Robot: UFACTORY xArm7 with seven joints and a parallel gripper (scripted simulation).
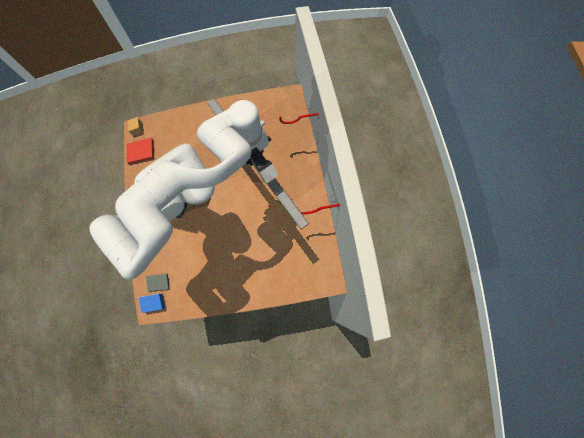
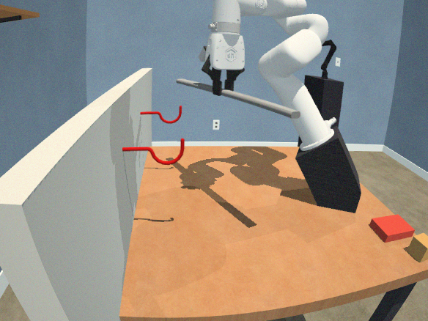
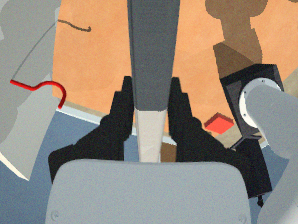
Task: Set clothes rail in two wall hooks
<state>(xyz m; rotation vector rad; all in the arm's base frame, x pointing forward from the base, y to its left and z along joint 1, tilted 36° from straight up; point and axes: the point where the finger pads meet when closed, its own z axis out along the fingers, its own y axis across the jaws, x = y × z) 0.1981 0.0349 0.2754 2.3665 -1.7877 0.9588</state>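
Now: hand 1 cm above the grey clothes rail. From my hand the other things lie so: white wall: 26 cm ahead, 7 cm to the right, 54 cm below; grey block: 53 cm behind, 16 cm to the right, 32 cm below; red block: 40 cm behind, 39 cm to the left, 32 cm below.
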